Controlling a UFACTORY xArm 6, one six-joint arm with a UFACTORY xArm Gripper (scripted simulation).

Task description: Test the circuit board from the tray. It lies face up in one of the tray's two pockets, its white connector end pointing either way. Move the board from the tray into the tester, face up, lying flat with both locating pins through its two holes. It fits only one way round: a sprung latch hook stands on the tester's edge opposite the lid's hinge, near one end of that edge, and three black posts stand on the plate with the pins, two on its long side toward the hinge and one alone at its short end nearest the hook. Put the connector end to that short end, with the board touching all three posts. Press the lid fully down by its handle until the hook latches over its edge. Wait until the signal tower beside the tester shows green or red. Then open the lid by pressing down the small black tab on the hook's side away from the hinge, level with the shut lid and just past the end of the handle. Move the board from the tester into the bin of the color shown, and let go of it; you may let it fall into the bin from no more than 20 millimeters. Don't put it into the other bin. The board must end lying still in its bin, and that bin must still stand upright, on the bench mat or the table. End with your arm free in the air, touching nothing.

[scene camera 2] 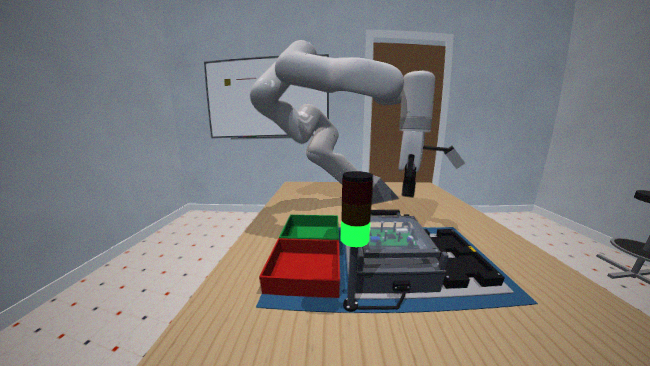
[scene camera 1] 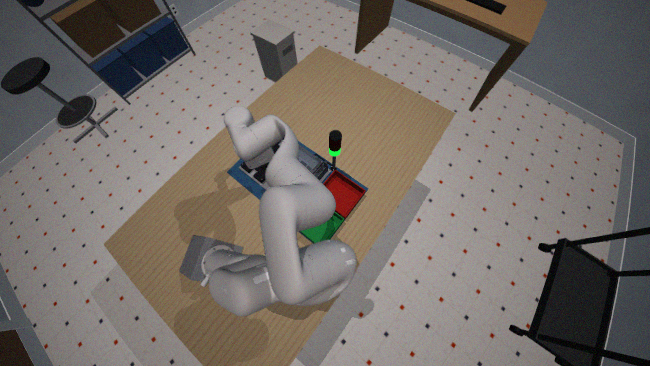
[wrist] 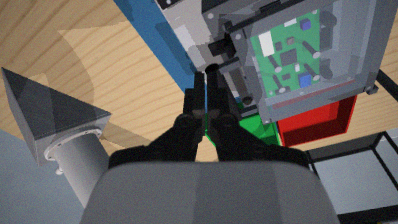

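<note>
My own gripper is there in the pictures, and the wrist view includes it too. Along with the gripper I can see a green bin, a red bin and a clear lid.
</note>
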